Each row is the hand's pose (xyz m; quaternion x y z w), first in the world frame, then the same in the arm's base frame.
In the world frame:
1: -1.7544 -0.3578 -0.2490 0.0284 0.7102 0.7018 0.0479
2: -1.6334 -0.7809 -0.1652 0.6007 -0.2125 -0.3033 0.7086
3: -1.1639 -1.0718 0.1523 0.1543 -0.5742 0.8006 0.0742
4: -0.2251 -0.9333 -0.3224 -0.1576 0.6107 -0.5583 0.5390
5: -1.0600 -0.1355 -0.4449 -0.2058 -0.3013 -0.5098 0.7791
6: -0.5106 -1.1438 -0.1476 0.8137 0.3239 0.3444 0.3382
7: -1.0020 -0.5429 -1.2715 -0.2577 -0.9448 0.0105 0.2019
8: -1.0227 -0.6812 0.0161 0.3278 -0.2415 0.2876 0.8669
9: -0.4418 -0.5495 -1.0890 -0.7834 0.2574 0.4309 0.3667
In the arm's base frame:
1: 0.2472 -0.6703 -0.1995 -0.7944 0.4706 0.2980 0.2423
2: 0.2168 -0.8736 0.1986 0.5105 -0.4163 0.6019 0.4514
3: -0.1846 -0.8609 0.6932 0.2606 0.1627 -0.6619 0.6838
4: -0.1436 0.0661 1.2078 -0.0302 -0.2183 -0.2826 0.9336
5: 0.1121 0.0195 0.0760 0.2548 -0.8880 -0.0407 0.3806
6: -0.1472 -0.3284 1.1799 -0.0052 0.3300 0.8552 0.3996
7: 0.9214 0.1734 0.4929 -0.2208 0.7545 -0.0609 0.6151
8: -0.1996 -0.4753 0.4880 -0.0712 -0.5635 0.7928 0.2211
9: 0.5460 0.4739 0.8334 -0.8939 -0.3852 -0.2185 0.0695

